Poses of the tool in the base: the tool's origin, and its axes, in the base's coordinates. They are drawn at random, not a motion.
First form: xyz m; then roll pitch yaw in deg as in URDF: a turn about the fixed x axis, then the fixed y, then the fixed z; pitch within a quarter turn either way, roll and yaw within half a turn.
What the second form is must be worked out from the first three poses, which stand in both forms.
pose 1, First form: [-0.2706 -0.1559 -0.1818 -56.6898 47.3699 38.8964]
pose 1, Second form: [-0.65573 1.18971 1.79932 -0.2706 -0.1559 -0.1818]
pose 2, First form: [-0.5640 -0.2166 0.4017 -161.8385 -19.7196 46.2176]
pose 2, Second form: [-2.42583 2.67801 1.57796 -0.5640 -0.2166 0.4017]
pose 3, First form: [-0.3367 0.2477 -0.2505 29.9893 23.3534 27.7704]
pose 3, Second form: [0.85833 0.65152 -0.48424 -0.3367 0.2477 -0.2505]
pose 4, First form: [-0.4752 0.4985 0.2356 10.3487 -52.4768 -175.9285]
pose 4, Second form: [3.00450 0.92833 0.29736 -0.4752 0.4985 0.2356]
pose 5, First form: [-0.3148 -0.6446 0.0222 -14.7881 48.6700 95.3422]
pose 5, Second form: [-0.22081 0.87822 2.00209 -0.3148 -0.6446 0.0222]
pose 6, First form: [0.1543 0.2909 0.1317 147.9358 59.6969 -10.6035]
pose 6, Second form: [0.30084 2.01264 -2.69898 0.1543 0.2909 0.1317]
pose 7, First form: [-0.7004 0.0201 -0.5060 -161.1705 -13.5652 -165.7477]
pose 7, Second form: [-2.21274 2.73908 -1.92456 -0.7004 0.0201 -0.5060]
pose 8, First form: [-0.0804 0.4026 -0.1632 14.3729 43.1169 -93.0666]
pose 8, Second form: [0.25915 0.78539 -1.98302 -0.0804 0.4026 -0.1632]
